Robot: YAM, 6 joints.
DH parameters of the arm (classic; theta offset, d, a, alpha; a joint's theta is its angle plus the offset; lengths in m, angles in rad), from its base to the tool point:
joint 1: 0 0.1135 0.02 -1.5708
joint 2: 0 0 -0.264 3.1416
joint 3: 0.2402 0 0.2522 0
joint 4: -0.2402 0 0.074 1.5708
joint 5: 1.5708 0 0 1.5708
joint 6: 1.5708 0.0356 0 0
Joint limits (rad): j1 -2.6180..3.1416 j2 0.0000..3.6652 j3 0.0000..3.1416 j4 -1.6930..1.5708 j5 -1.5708..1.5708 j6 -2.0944..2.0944
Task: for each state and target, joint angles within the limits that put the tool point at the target. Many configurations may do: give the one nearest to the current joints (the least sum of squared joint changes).
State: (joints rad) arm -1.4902 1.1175 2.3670 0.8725 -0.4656 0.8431
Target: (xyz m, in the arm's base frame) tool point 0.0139 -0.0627 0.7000
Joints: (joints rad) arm -1.5851 1.3411 2.1935 0.8451 -0.4286 0.8431
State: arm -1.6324 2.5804 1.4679 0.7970 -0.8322 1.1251
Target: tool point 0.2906 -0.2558 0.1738
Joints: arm -0.7995 1.9191 0.9261 0.8267 -1.0042 1.1251
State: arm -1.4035 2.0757 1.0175 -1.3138 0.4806 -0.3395
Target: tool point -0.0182 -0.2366 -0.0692
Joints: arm -1.5781 2.6820 1.1475 -1.0346 0.4809 -0.3395
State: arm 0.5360 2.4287 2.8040 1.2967 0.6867 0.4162
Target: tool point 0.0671 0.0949 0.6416
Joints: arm 1.1107 2.0605 3.1416 1.5547 0.5297 0.4162
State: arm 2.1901 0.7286 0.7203 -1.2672 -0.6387 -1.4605
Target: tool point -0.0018 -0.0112 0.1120
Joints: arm 2.2996 0.7443 0.1189 -1.6073 -0.2498 -1.4605
